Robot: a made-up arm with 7 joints.
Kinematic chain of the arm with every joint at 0, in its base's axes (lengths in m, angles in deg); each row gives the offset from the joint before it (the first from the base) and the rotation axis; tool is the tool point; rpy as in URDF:
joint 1: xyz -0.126 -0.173 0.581 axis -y
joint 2: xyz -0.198 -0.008 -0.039 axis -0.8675 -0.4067 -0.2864
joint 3: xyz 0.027 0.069 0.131 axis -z
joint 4: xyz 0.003 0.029 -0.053 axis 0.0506 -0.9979 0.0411
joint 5: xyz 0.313 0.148 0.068 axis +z
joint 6: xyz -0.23 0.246 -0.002 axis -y
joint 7: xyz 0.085 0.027 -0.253 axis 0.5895 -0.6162 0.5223
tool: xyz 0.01 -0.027 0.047 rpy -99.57 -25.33 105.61
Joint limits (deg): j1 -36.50..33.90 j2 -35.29..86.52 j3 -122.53..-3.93 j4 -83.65..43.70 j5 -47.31..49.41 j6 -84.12..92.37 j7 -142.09..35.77
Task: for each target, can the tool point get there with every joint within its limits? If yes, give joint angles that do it. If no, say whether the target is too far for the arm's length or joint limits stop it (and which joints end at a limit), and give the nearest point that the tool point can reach.
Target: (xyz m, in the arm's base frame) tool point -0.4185 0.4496 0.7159
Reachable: yes | joints -1.78 -25.50 -50.38 -11.02 -39.97 19.71 -44.38
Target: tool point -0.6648 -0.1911 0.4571
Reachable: yes | joints -5.38 18.50 -112.89 26.21 15.07 -37.63 -105.90
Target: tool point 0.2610 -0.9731 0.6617
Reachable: no: joint limits stop it (at a limit: joint 1, joint 2, joint 3, joint 4, joint 5, joint 7) | nearest point 0.2203 -0.5399 0.5131 | short by 0.460 m
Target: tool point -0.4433 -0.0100 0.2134
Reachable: yes | joints 25.10 36.17 -43.76 -39.85 23.03 -54.38 -75.47
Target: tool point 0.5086 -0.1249 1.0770
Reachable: no: joint limits stop it (at a limit: joint 1, joint 2, joint 3, joint 4, joint 5, joint 6) | nearest point 0.3507 -0.0520 1.0143 | short by 0.185 m
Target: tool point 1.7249 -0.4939 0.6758
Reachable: no: too far | nearest point 0.4760 -0.1669 0.4394 | short by 1.312 m
